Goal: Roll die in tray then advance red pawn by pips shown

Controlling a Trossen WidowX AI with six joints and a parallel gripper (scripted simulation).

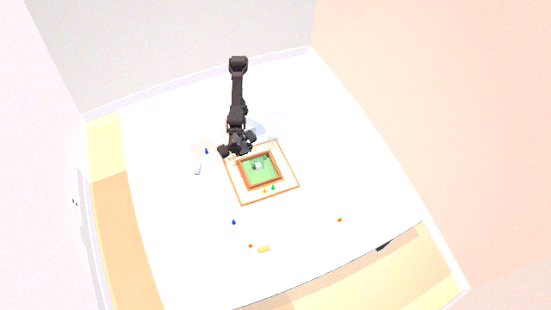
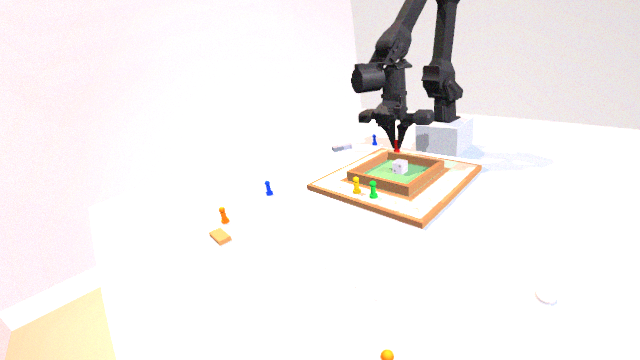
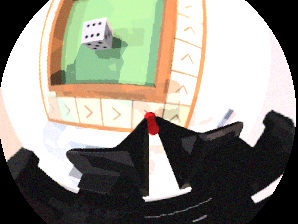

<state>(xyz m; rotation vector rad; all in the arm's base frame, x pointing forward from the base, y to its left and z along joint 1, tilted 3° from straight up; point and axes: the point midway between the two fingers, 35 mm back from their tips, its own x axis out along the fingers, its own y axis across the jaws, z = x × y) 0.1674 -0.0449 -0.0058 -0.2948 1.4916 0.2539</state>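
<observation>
The red pawn lies 10 mm above my gripper tip. Also, from my gripper tip: tray 100 mm ahead, 80 mm to the left, 20 mm below; then die 90 mm ahead, 80 mm to the left; then yellow pawn 220 mm ahead, 80 mm to the left.
</observation>
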